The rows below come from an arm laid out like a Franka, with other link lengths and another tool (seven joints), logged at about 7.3 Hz.
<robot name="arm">
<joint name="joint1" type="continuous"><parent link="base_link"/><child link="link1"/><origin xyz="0.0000 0.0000 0.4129"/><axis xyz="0 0 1"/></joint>
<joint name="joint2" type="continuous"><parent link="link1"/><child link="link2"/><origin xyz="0.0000 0.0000 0.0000"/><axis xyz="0 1 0"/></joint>
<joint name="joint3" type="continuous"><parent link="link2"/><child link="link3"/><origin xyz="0.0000 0.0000 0.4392"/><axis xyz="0 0 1"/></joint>
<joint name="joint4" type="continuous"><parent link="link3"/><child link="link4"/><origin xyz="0.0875 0.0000 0.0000"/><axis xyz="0 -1 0"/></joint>
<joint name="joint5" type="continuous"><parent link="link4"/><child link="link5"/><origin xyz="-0.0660 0.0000 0.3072"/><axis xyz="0 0 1"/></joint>
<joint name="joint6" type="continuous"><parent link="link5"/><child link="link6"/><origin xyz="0.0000 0.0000 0.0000"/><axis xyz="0 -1 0"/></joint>
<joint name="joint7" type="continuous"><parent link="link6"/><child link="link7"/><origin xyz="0.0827 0.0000 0.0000"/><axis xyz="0 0 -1"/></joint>
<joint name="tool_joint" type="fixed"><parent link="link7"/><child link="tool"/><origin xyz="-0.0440 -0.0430 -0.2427" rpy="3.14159 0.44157 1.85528"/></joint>
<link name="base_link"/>
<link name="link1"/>
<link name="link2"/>
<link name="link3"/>
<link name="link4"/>
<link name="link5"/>
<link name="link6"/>
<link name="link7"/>
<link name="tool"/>
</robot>
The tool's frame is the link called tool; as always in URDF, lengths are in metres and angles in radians. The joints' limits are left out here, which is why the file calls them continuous.
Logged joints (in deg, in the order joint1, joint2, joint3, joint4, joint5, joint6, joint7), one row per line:
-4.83, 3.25, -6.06, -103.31, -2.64, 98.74, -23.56
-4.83, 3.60, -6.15, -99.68, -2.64, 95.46, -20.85
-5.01, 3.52, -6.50, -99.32, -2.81, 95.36, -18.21
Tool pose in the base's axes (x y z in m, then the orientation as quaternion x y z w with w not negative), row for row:
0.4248, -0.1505, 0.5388, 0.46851, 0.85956, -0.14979, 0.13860
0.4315, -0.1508, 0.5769, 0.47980, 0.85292, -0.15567, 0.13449
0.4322, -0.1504, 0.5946, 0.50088, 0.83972, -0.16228, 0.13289
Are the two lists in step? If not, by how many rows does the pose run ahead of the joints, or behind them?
The pose runs 1 row behind the joints: the pose in row i belongs to the joints in row i - 1.
